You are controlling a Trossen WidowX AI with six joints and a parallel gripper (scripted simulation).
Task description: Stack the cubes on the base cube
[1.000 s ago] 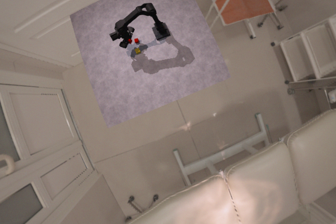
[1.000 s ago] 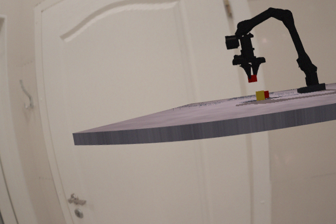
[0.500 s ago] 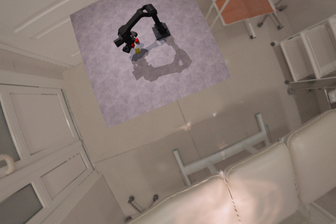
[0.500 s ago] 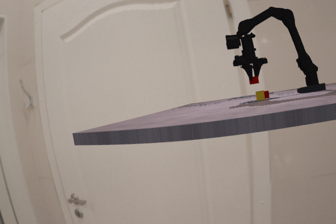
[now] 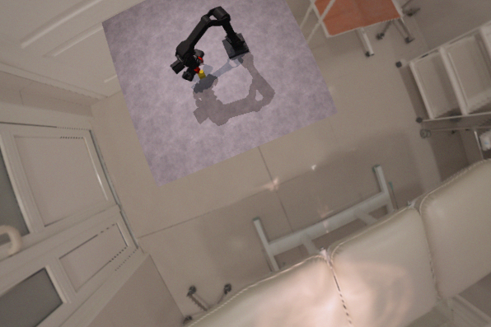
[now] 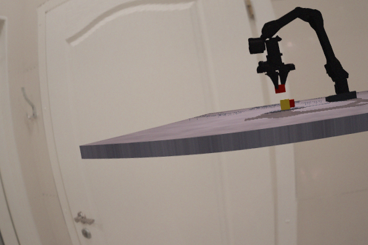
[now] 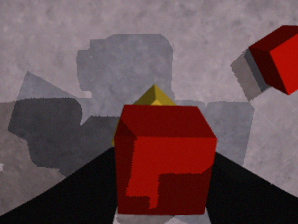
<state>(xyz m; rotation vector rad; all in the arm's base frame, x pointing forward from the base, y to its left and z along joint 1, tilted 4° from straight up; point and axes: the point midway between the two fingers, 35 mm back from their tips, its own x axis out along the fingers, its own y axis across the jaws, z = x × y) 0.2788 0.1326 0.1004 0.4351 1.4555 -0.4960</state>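
Right now my gripper tip is 1 cm past the yellow base cube, 1 cm to the right of it and 7 cm above it.
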